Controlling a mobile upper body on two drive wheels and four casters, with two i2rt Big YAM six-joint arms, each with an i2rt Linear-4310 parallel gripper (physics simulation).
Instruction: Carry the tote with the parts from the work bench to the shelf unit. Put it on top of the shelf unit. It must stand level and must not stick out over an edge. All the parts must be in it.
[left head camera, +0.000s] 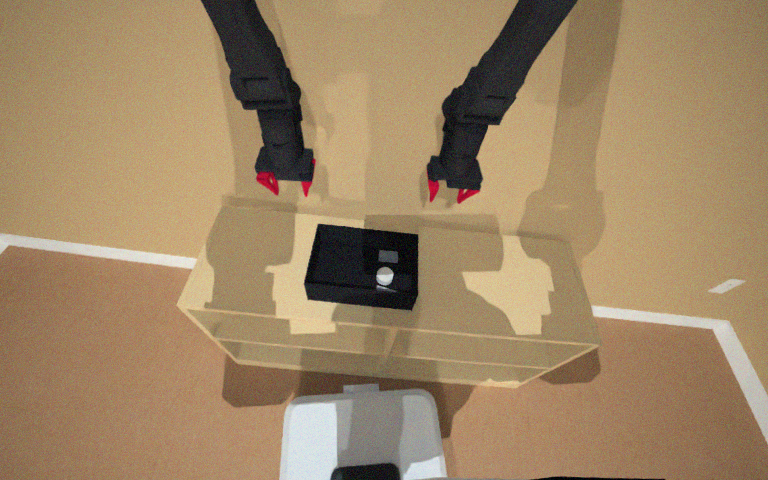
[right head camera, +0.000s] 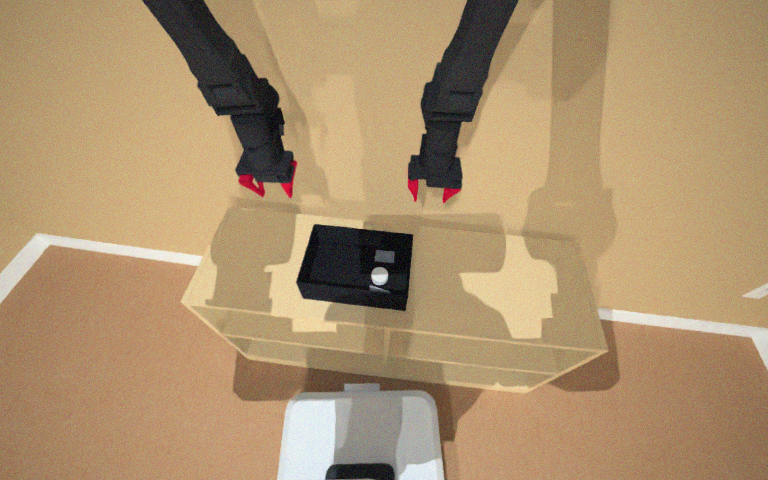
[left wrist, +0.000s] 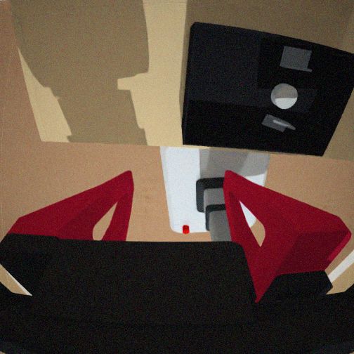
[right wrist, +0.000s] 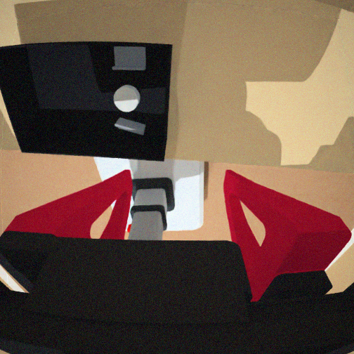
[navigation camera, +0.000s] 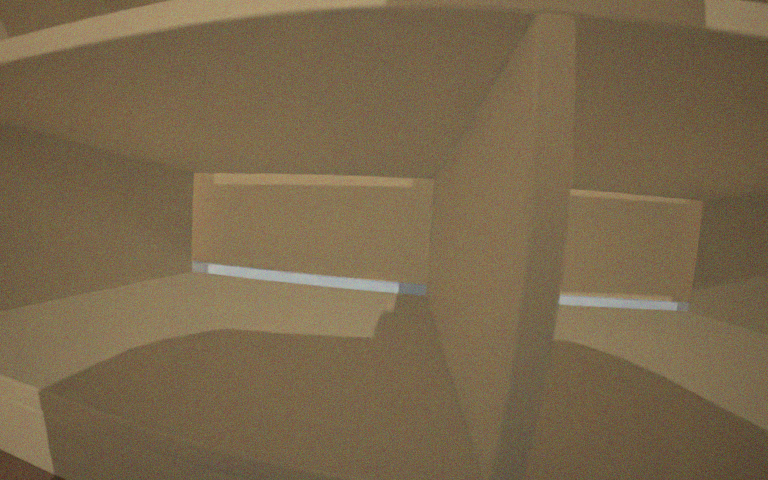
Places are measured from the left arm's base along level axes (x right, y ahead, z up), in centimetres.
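Pixels of known places: left gripper, between the fingertips: (left head camera: 292, 194) (right head camera: 277, 195); right gripper, between the fingertips: (left head camera: 444, 200) (right head camera: 429, 200).
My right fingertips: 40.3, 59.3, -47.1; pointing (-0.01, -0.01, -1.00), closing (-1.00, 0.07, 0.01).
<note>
Ahead of a thing's pixels: the offset from my right fingertips to its middle, as dx, dy, dz. "spot": to the spot under its first point.
The black tote {-17.3, -0.5, -27.9} (left head camera: 339, 260) (right head camera: 334, 257) (left wrist: 225, 75) (right wrist: 65, 75) stands flat on top of the wooden shelf unit (left head camera: 441, 305) (right head camera: 447, 305) (navigation camera: 555, 113), inside its edges. In the tote lie a grey block {-9.3, +5.6, -31.3} (left head camera: 387, 256) (right head camera: 384, 256) (left wrist: 295, 58) (right wrist: 130, 58), a light round part {-11.1, -1.9, -31.4} (left head camera: 384, 275) (right head camera: 379, 275) (left wrist: 284, 96) (right wrist: 126, 98) and a thin grey part (left wrist: 278, 123) (right wrist: 130, 126). My left gripper (left head camera: 291, 195) (right head camera: 276, 196) (left wrist: 178, 178) and right gripper (left head camera: 444, 202) (right head camera: 429, 201) (right wrist: 178, 172) are open and empty, beyond the shelf unit's far edge in the head views, apart from the tote.
My white base (left head camera: 419, 430) (right head camera: 416, 430) (left wrist: 182, 200) (right wrist: 187, 200) stands close to the shelf unit's open front. White lines {spot: -143.3, +46.2, -88.7} (left head camera: 101, 252) (right head camera: 124, 251) mark the floor. In the navigation view, the unit's upright divider and compartments fill the picture.
</note>
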